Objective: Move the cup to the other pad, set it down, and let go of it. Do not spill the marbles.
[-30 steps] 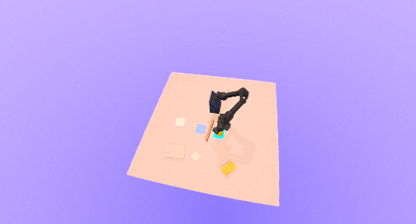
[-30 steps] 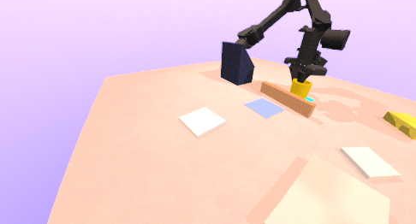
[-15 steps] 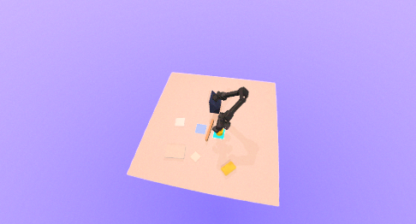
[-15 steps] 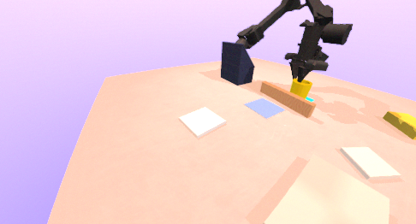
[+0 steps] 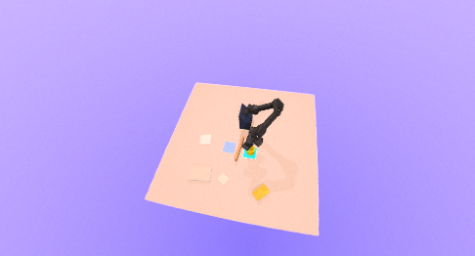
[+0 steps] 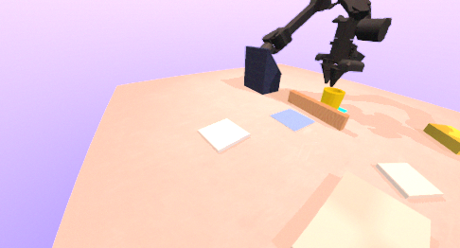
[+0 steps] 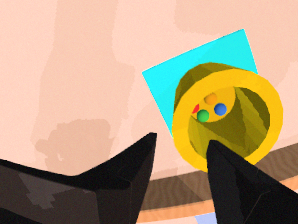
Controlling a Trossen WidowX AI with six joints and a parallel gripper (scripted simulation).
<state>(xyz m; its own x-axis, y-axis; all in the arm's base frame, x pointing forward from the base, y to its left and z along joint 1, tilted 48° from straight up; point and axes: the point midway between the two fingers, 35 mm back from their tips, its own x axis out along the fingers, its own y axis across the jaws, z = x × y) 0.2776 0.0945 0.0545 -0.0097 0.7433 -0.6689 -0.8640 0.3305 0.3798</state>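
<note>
Now: gripper tip 20 mm short of the yellow cup, 10 mm to the left of it and 50 mm above it. Round my gripper tip: orange bar 20 mm ahead, 100 mm to the right, 70 mm below; then cyan pad 30 mm ahead, 10 mm to the right, 90 mm below; then pale slab 290 mm ahead, 370 mm to the right, 70 mm below.
</note>
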